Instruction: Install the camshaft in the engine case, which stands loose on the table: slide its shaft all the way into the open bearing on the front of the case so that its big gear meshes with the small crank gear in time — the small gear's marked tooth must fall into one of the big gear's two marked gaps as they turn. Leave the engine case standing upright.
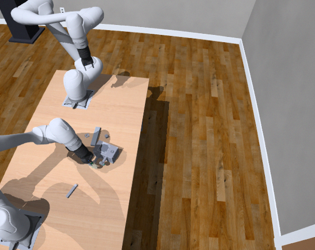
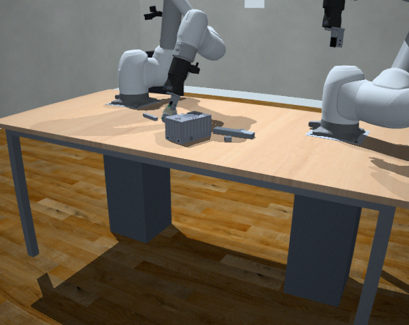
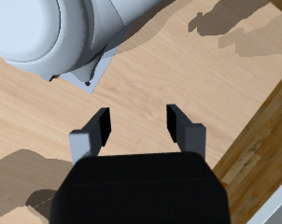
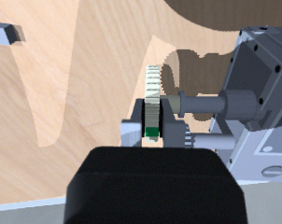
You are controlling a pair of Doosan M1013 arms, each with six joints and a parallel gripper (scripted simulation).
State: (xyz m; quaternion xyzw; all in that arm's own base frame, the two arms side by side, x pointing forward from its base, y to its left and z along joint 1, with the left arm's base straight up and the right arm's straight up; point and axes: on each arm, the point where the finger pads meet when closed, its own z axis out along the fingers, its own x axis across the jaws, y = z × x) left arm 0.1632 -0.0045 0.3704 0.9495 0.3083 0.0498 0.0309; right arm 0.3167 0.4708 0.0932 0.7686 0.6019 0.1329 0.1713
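Observation:
Now: right hand 70 mm short of the small crank gear, 20 mm to the right of it and 30 mm above it. Also, from my right hand: small block: 30 mm ahead, 270 mm to the left, 90 mm below; then long grey bar: 50 mm behind, 250 mm to the left, 80 mm below; then small holed plate: 120 mm behind, 250 mm to the left, 90 mm below.

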